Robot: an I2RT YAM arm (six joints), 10 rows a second.
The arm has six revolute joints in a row. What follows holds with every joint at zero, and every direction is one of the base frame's. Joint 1 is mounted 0.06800 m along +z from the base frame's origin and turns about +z. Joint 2 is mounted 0.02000 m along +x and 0.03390 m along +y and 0.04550 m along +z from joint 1 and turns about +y. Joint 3 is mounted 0.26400 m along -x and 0.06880 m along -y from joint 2 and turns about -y. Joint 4 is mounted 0.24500 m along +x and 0.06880 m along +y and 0.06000 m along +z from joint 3 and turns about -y. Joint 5 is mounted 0.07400 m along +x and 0.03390 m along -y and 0.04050 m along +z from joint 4 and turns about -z. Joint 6 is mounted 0.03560 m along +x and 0.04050 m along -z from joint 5 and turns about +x. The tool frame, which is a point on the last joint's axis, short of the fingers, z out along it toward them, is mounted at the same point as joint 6; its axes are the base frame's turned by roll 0.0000, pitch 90.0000 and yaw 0.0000 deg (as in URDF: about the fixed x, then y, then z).
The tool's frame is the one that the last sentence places.
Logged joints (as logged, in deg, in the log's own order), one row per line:
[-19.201 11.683 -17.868 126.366 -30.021 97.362]
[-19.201 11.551 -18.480 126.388 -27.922 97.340]
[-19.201 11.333 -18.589 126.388 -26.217 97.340]
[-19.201 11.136 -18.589 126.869 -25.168 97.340]
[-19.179 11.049 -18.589 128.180 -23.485 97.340]
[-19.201 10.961 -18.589 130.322 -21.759 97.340]
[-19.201 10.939 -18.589 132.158 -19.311 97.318]
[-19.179 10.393 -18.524 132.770 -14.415 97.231]
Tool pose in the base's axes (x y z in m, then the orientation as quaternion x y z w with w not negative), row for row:
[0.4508 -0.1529 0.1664 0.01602 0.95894 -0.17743 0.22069]
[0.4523 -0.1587 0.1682 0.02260 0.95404 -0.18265 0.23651]
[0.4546 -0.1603 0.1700 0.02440 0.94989 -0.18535 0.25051]
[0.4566 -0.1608 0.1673 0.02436 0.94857 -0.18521 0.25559]
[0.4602 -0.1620 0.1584 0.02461 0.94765 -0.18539 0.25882]
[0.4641 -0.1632 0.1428 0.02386 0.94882 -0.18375 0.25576]
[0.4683 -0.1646 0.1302 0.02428 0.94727 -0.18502 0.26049]
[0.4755 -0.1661 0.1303 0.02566 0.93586 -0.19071 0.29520]
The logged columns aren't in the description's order. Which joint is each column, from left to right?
Columns, left to right: joint 6, joint 5, joint 1, joint 2, joint 4, joint 3.
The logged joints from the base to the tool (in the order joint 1, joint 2, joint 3, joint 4, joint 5, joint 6), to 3 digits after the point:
[-17.868 126.366 97.362 -30.021 11.683 -19.201]
[-18.480 126.388 97.340 -27.922 11.551 -19.201]
[-18.589 126.388 97.340 -26.217 11.333 -19.201]
[-18.589 126.869 97.340 -25.168 11.136 -19.201]
[-18.589 128.180 97.340 -23.485 11.049 -19.179]
[-18.589 130.322 97.340 -21.759 10.961 -19.201]
[-18.589 132.158 97.318 -19.311 10.939 -19.201]
[-18.524 132.770 97.231 -14.415 10.393 -19.179]

